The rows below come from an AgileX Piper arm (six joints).
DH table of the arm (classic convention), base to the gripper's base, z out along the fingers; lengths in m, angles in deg. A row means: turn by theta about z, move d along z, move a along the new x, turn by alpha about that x. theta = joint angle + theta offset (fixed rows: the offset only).
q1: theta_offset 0, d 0.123, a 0, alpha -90
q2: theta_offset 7.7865, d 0, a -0.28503, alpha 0
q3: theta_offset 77.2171, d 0, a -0.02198, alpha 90
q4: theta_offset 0, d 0.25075, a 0, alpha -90
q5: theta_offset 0, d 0, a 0, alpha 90
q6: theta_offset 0, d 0.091, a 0, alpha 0
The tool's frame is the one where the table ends.
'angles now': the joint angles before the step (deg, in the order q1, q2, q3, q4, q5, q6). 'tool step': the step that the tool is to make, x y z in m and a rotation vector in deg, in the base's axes. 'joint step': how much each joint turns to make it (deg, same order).
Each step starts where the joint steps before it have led.
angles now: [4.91 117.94 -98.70 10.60 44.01 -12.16]
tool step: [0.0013 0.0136 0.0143 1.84 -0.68 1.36]
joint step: [1.37 0.00 -3.03 1.67 2.20 0.08]
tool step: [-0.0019 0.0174 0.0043 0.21 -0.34 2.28]
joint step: [2.10 0.01 -0.91 0.21 0.57 -0.11]
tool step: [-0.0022 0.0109 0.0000 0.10 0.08 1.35]
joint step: [1.35 -0.01 0.01 0.12 0.07 -0.01]
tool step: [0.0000 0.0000 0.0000 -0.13 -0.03 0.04]
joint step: [0.02 0.00 -0.01 -0.14 0.00 0.00]
